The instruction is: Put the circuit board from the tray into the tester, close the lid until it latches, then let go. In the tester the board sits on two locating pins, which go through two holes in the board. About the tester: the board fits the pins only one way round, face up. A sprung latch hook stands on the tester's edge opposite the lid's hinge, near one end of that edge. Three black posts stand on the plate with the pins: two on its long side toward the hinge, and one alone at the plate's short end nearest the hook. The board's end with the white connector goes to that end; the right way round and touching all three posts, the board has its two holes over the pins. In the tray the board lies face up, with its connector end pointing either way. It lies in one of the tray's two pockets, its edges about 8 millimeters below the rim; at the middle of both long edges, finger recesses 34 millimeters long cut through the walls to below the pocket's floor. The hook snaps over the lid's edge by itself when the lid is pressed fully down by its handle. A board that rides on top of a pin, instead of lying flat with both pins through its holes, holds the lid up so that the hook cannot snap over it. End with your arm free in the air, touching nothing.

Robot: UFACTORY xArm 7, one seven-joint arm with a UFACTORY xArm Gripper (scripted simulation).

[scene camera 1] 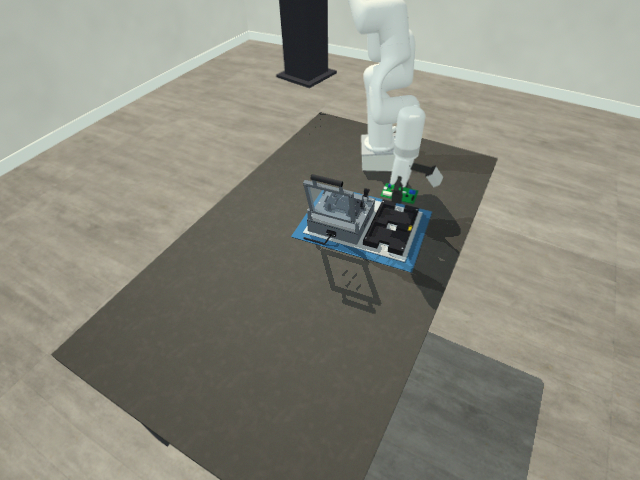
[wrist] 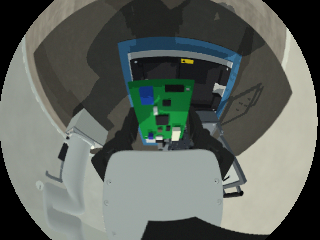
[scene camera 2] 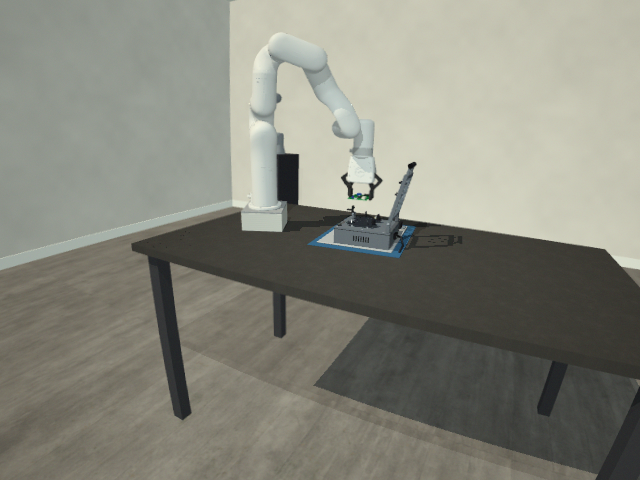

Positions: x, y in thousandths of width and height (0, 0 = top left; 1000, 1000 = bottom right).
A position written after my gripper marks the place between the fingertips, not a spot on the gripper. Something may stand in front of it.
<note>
In view: my gripper (scene camera 1: 624, 407), a green circuit board (wrist: 505, 440) and a lid (scene camera 1: 527, 424).
My gripper is seen too in the wrist view (wrist: 508, 473) and in scene camera 2 (scene camera 2: 563, 416).
</note>
